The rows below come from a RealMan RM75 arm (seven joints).
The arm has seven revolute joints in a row. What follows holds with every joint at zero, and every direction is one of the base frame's. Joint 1 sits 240.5 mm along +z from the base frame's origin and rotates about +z. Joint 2 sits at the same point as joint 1 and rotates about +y. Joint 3 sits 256 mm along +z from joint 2 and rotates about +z. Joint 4 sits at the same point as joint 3 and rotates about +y. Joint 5 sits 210 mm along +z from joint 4 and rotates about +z. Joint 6 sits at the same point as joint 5 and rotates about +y. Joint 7 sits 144 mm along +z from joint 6 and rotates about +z. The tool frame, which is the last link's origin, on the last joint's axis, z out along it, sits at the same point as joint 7; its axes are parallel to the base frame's.
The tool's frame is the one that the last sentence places.
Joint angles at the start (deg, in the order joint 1, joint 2, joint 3, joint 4, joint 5, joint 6, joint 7):
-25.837, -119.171, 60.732, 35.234, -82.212, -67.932, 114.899
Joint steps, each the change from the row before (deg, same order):
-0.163, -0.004, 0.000, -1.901, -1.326, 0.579, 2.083
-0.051, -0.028, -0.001, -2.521, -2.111, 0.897, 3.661
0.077, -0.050, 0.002, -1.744, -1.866, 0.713, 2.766
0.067, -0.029, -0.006, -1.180, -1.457, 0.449, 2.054
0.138, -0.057, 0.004, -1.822, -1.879, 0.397, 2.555
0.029, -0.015, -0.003, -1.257, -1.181, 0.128, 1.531
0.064, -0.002, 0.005, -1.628, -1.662, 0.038, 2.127
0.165, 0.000, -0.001, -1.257, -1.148, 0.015, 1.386
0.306, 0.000, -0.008, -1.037, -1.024, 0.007, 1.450
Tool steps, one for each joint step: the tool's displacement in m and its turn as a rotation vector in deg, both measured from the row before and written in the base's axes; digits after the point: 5 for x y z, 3 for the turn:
-0.00284, -0.00155, -0.00358, 0.538, -0.244, 0.071
-0.00450, -0.00243, -0.00437, 1.245, -0.015, -0.265
-0.00340, -0.00176, -0.00265, 1.213, -0.089, -0.050
-0.00221, -0.00109, -0.00147, 0.985, -0.076, -0.089
-0.00352, -0.00295, -0.00292, 0.968, -0.276, 0.190
-0.00204, -0.00206, -0.00198, 0.488, -0.262, 0.170
-0.00251, -0.00281, -0.00225, 0.724, -0.371, 0.126
-0.00273, -0.00302, -0.00186, 0.414, -0.312, 0.396
-0.00314, -0.00330, -0.00138, 0.495, -0.116, 0.303

